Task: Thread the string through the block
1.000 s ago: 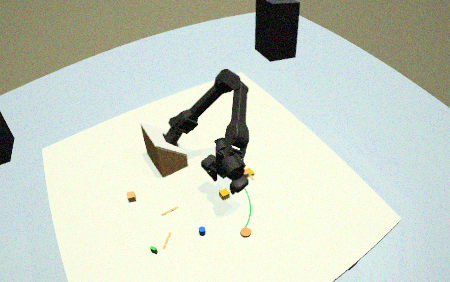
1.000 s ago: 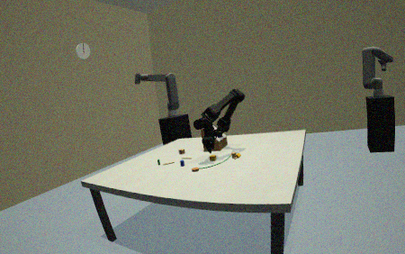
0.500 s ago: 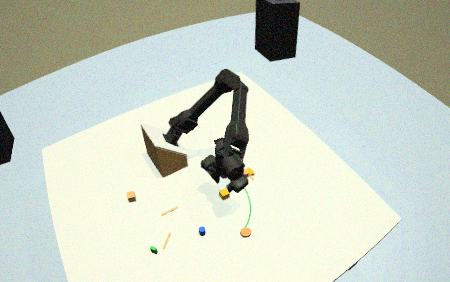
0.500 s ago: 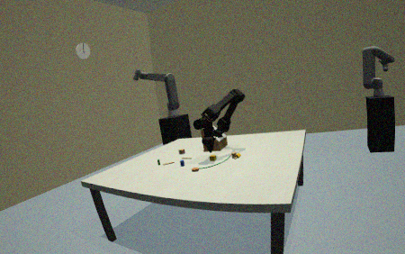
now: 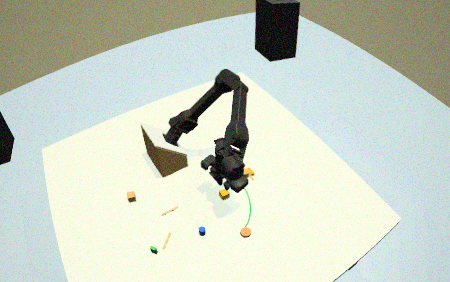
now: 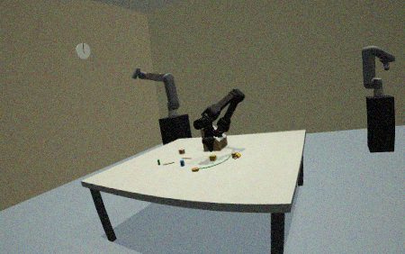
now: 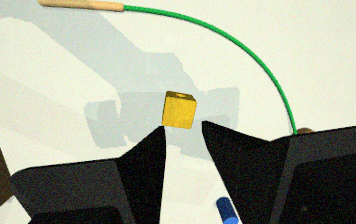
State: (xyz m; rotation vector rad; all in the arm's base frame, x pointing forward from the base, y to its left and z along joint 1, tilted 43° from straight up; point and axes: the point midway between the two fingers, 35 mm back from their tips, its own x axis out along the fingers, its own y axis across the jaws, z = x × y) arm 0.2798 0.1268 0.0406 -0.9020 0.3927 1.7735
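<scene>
The yellow block lies 5 cm below my gripper tip. The rest, counted from my gripper tip: thin wooden stick 10 cm behind, 7 cm to the left, 6 cm below; then blue cylinder 13 cm ahead, 14 cm to the right, 4 cm below; then tan cylinder 6 cm behind, 12 cm to the left, 4 cm below.
</scene>
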